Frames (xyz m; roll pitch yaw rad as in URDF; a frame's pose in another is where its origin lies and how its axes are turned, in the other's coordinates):
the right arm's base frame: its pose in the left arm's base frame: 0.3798 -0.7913 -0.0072 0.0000 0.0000 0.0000
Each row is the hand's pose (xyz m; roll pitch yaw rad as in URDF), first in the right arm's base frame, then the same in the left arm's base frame.
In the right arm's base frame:
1: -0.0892 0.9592 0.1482 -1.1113 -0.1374 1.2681
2: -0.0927 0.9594 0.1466 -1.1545 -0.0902 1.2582
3: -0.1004 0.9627 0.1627 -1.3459 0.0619 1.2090
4: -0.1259 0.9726 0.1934 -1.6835 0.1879 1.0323
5: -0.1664 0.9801 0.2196 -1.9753 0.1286 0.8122
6: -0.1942 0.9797 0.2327 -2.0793 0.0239 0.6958
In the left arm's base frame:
1: 0.2906 0.1679 0.1410 -1.1113 -0.1374 1.2681
2: 0.2871 0.1681 0.1394 -1.1545 -0.0902 1.2582
3: 0.2794 0.1714 0.1555 -1.3459 0.0619 1.2090
4: 0.2539 0.1813 0.1862 -1.6835 0.1879 1.0323
5: 0.2134 0.1888 0.2124 -1.9753 0.1286 0.8122
6: 0.1856 0.1884 0.2255 -2.0793 0.0239 0.6958

